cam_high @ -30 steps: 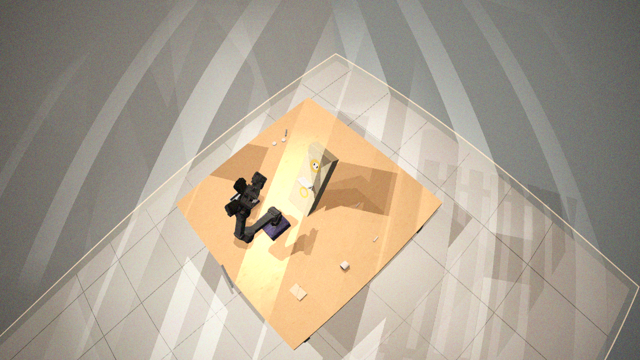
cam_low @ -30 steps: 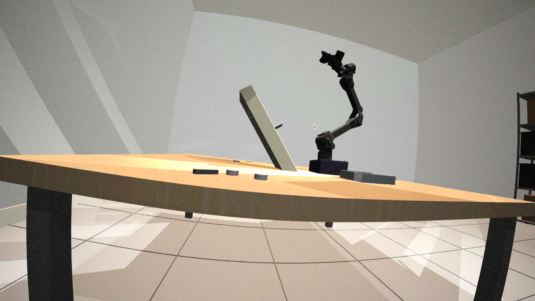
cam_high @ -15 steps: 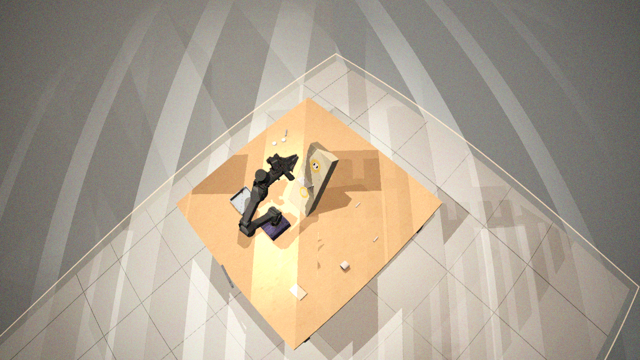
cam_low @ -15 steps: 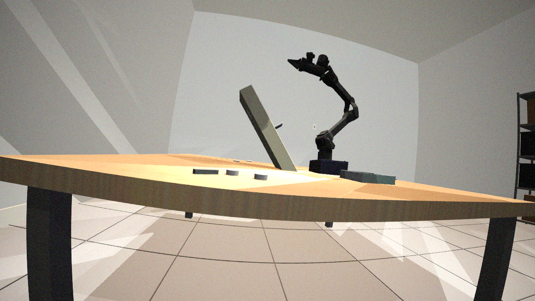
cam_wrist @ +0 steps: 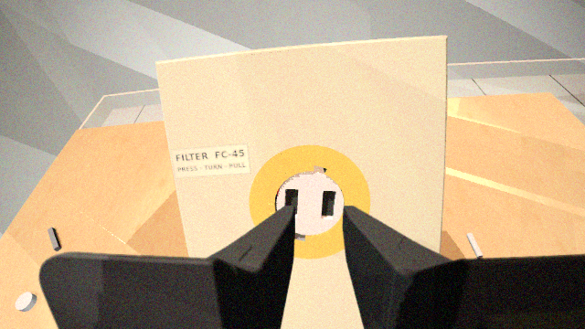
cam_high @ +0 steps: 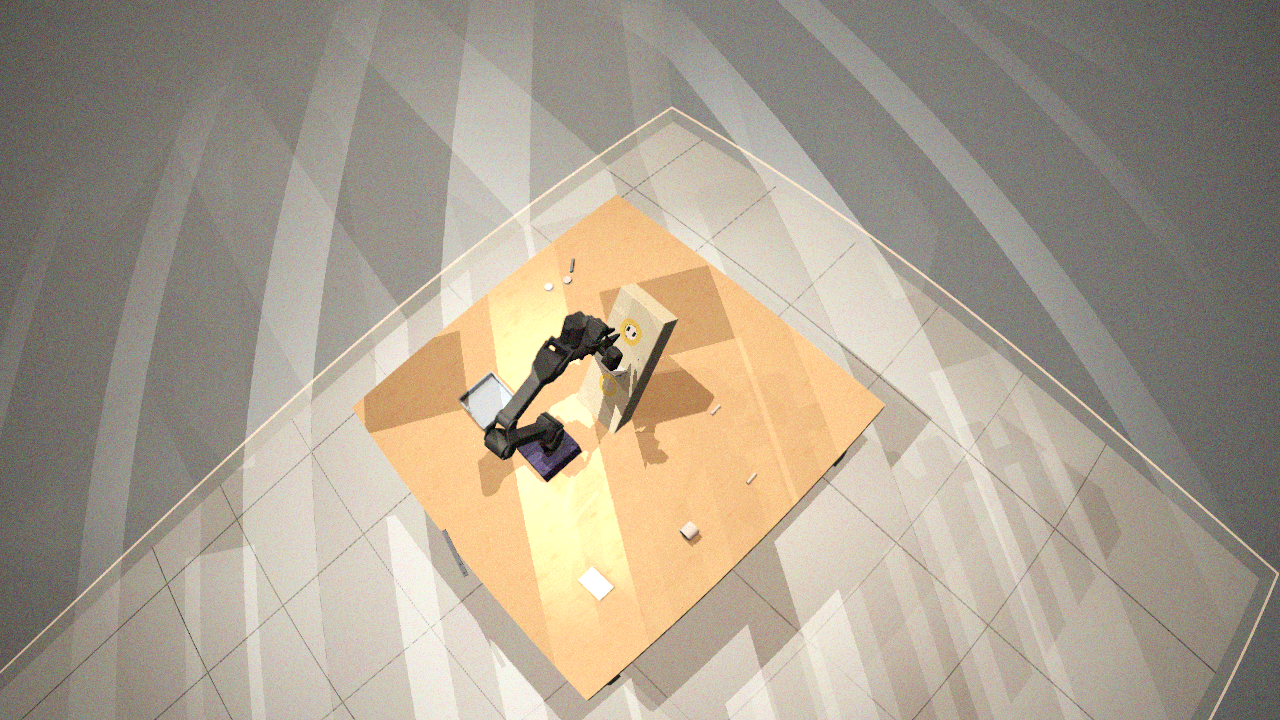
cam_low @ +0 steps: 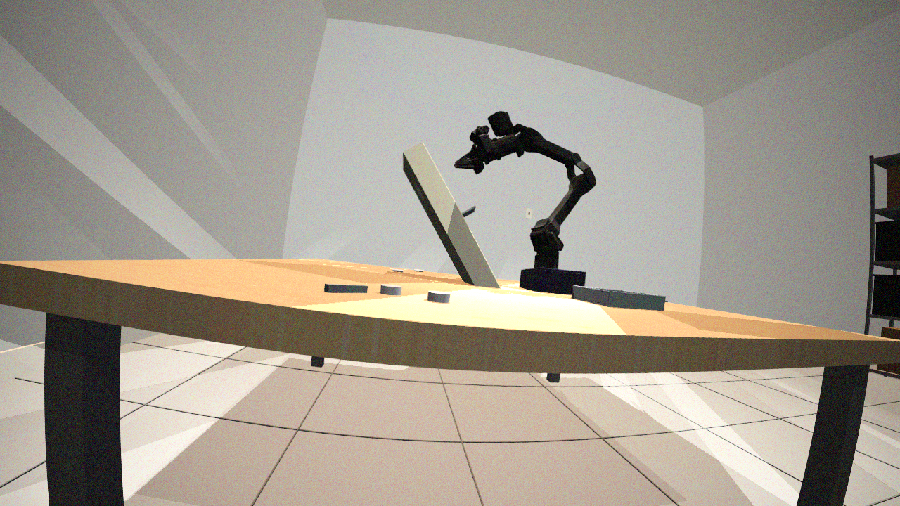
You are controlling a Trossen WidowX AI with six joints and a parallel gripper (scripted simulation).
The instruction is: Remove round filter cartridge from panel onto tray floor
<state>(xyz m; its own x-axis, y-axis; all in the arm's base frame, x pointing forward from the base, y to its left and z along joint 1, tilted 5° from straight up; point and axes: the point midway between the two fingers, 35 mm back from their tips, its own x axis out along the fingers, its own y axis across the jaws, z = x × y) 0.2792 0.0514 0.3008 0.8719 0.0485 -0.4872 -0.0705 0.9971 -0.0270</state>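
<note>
My gripper tip is now 7 cm above the white round cartridge, 6 cm short of it and 1 cm to the right of it. Also, from my gripper tip: grey tray: 40 cm behind, 33 cm below, 25 cm to the left; then white card: 46 cm to the right, 46 cm behind, 34 cm below; then short bar: 53 cm to the left, 34 cm below, 12 cm ahead.
</note>
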